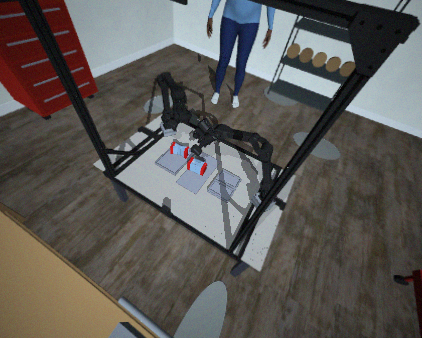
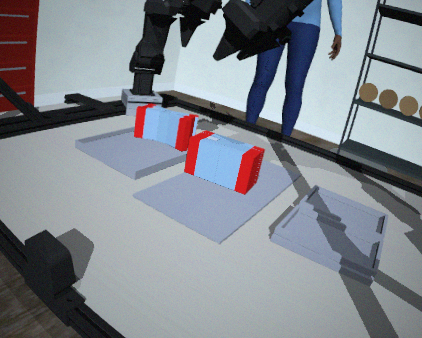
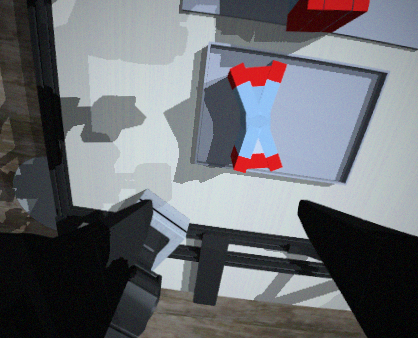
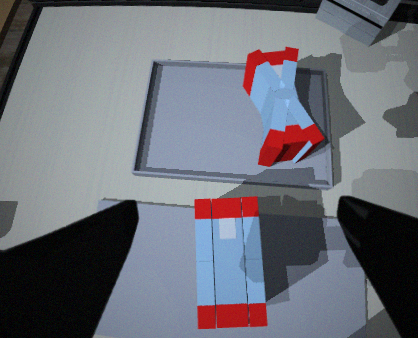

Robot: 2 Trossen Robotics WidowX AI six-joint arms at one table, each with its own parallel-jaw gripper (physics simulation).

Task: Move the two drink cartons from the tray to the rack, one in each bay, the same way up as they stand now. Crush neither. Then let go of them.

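Places are measured from the left arm's base along level axes (x right, y ahead, z up), in millimetres.
Pixels of known places: left gripper, between the fingertips: (image 1: 177, 127) (image 2: 173, 47) (image 3: 226, 206); right gripper, between the fingertips: (image 2: 227, 58) (image 4: 236, 208); left arm's base, origin of its link: (image 1: 167, 126) (image 2: 141, 92).
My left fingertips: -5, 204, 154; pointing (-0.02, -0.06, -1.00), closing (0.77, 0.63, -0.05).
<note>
For each thing: its top centre in the pictures, then the offset to it from my left fingertips, as dx, dy, dz.
- light-blue carton with red ends, centre of its top: (image 4: 284, 93) (image 3: 258, 121) (image 2: 167, 111) (image 1: 179, 147) +9, +56, -136
- grey tray, centre of its top: (image 4: 234, 116) (image 3: 285, 120) (image 2: 149, 141) (image 1: 175, 157) +52, +88, -194
- second such carton, centre of its top: (image 4: 229, 260) (image 2: 228, 143) (image 1: 197, 163) -46, +239, -138
- two-bay rack, centre of its top: (image 2: 341, 220) (image 1: 225, 183) -167, +434, -190
A light-blue carton with red ends (image 1: 179, 150) (image 2: 162, 126) (image 3: 258, 117) (image 4: 285, 100) stands in the grey tray (image 1: 170, 163) (image 2: 110, 150) (image 3: 320, 125) (image 4: 200, 120); its sides are pinched in at the middle. A second such carton (image 1: 196, 166) (image 2: 217, 160) (image 3: 327, 15) (image 4: 230, 270) stands straight-sided on a flat grey plate (image 2: 215, 220) (image 4: 150, 280). The two-bay rack (image 1: 216, 194) (image 2: 300, 248) holds no carton. My left gripper (image 3: 226, 206) is open and empty, above and apart from the tray carton. My right gripper (image 2: 230, 56) (image 4: 236, 208) is open and empty, above the plate carton.
The plate lies between tray and rack. A black frame (image 2: 30, 125) edges the table, with posts rising at its corners. A black block (image 2: 50, 257) sits on the near frame edge. The two arms are close together above the cartons. A person (image 1: 240, 45) stands behind the table.
</note>
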